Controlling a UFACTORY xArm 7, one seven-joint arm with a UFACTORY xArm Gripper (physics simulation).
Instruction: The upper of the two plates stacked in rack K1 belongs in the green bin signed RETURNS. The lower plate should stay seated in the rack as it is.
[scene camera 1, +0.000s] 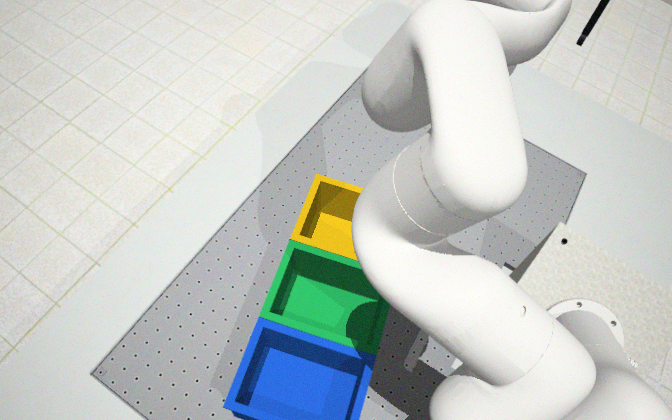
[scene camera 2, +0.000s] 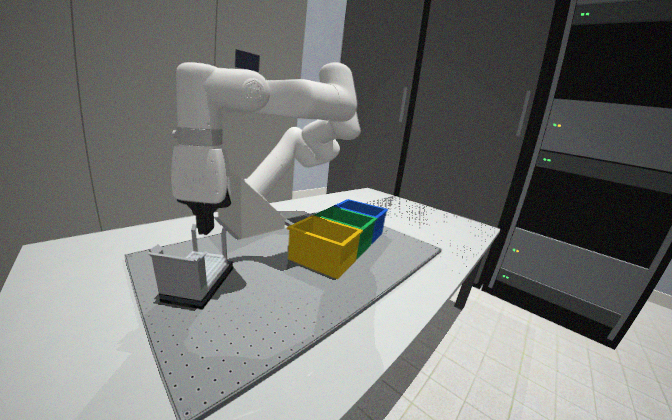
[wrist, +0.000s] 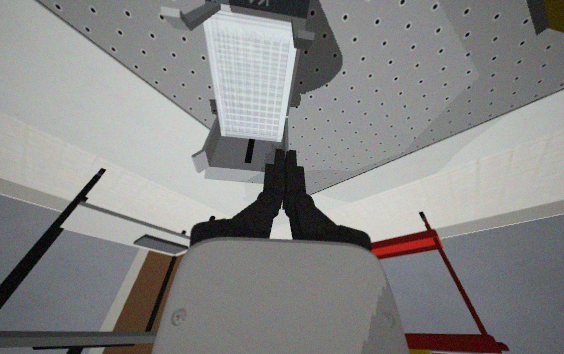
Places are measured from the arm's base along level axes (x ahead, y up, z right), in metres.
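Pixels of known places: gripper, fingertip midpoint: (scene camera 2: 206, 232) (wrist: 283, 161); arm's base at its link origin: (scene camera 1: 577, 339) (scene camera 2: 252, 193).
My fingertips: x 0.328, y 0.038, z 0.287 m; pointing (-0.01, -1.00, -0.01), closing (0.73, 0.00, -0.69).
Ahead of a thing's pixels: the offset from my fingertips to its top centre. "spot": to the spot under its first point. Level surfaces: height alone.
Rack K1 {dz +0.014, dx -0.037, dy -0.024 m} (scene camera 2: 181, 277) (wrist: 227, 151) is grey, with a solid wall at one end and two tall posts at the other in scene camera 2. A clear, gridded plate {dz +0.020, dx -0.033, dy -0.092 m} (scene camera 2: 218, 263) (wrist: 252, 75) lies flat in it; whether there are two plates is hard to tell. My gripper (scene camera 2: 205, 232) (wrist: 283, 161) is shut and empty. It hangs upright above the rack, near the tops of the posts in scene camera 2, apart from the plate. The green bin {dz -0.427, dx +0.014, dy -0.044 m} (scene camera 1: 280, 280) (scene camera 2: 366, 240) is empty where seen; its sign does not show. The arm hides the rack in scene camera 1.
The yellow bin (scene camera 1: 307, 210) (scene camera 2: 317, 255) and the blue bin {spot: dz -0.574, dx +0.052, dy -0.044 m} (scene camera 1: 247, 365) (scene camera 2: 381, 225) stand against either side of the green bin on the perforated board {dy -0.144 m} (scene camera 2: 240, 347). The arm (scene camera 1: 475, 115) (scene camera 2: 305, 95) crosses over the right part of the yellow bin in scene camera 1.
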